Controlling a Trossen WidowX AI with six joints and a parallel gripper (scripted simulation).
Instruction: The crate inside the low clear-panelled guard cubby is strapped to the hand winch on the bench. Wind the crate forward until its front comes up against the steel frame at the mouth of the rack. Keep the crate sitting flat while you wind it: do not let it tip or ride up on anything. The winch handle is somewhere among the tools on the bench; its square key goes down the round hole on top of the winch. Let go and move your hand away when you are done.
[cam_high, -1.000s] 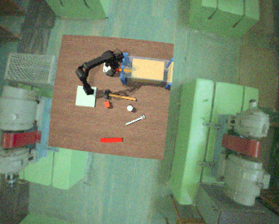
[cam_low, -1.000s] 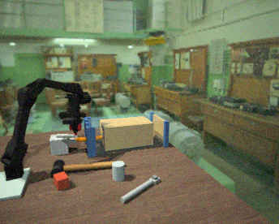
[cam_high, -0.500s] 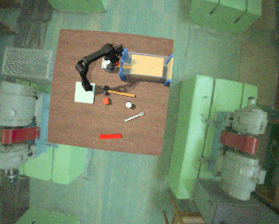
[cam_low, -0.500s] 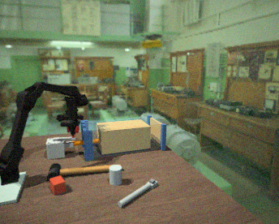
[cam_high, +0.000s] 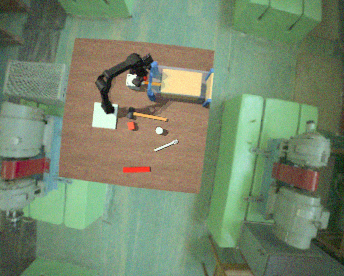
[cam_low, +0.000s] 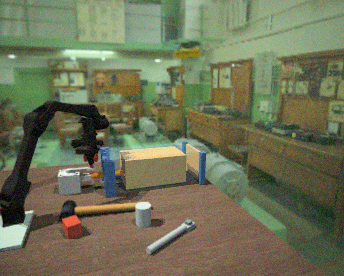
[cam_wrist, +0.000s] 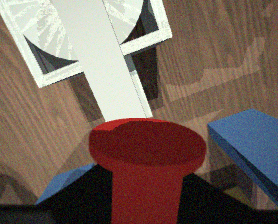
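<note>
The winch handle lies 4 cm behind my gripper tip, 1 cm to the left of it and 1 cm below it. Also, from my gripper tip: red knob: 2 cm above; then winch: 12 cm behind, 8 cm below, 1 cm to the left; then blue steel frame: 6 cm ahead, 1 cm to the right, 1 cm below.
</note>
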